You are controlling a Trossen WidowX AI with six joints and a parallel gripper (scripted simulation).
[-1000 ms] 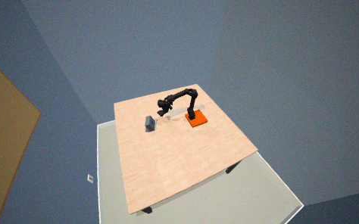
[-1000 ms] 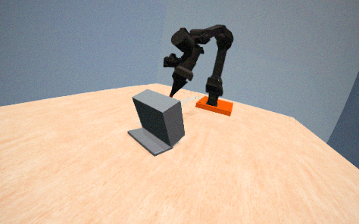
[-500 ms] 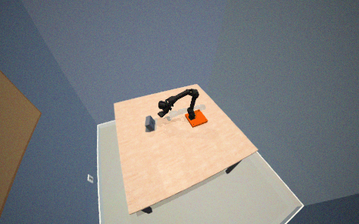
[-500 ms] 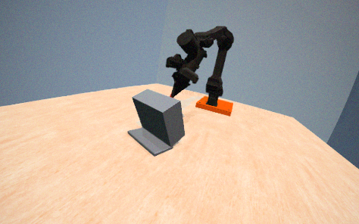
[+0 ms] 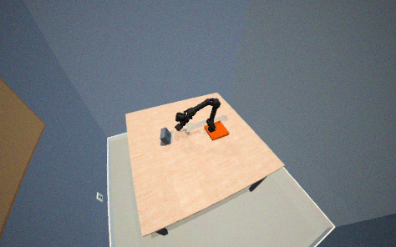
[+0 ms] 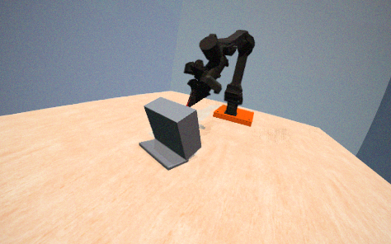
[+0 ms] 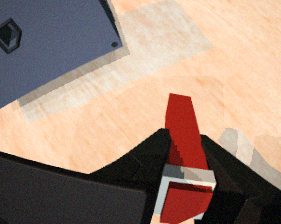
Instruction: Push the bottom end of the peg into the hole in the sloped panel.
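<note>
Now: gripper tip 150 mm short of the grey sloped panel, 30 mm to the right of it and 20 mm above it. The rest, counted from my gripper tip: thin grey foot plate (170 mm ahead, 20 mm to the left, 90 mm below); red peg (10 mm behind, 20 mm above).
</note>
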